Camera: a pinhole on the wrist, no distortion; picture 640 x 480 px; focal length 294.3 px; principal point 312.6 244.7 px. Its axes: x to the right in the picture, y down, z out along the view. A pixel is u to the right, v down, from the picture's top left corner.
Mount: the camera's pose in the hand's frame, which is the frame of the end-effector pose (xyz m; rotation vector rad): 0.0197 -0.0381 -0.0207 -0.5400 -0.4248 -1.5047
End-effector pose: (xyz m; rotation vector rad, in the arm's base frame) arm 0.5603 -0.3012 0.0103 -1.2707 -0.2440 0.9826
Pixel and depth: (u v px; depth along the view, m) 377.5 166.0 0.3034
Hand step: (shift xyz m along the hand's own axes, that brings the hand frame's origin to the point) -0.0391 0.0838 0.2705
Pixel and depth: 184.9 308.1 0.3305
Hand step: 0.1078 0.2692 0.1601
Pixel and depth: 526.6 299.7 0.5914
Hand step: 0.1827 -0.0481 0.7006
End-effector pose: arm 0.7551 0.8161 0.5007 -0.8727 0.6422 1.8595
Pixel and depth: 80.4 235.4 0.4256
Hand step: 0.0235 0.4821 0.1324
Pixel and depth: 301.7 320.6 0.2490
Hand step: 0.0998 0.1127 0.1718
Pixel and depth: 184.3 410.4 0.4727
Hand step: 0.3096 0.4002 0.2254
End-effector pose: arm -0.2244 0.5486 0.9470 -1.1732 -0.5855 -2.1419
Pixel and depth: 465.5 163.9 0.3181
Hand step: -0.0412 0.0121 0.3397
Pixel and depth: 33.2 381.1 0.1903
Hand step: 0.1144 0.2183 0.0233
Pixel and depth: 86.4 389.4 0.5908
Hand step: 0.3336 0.6706 0.1764
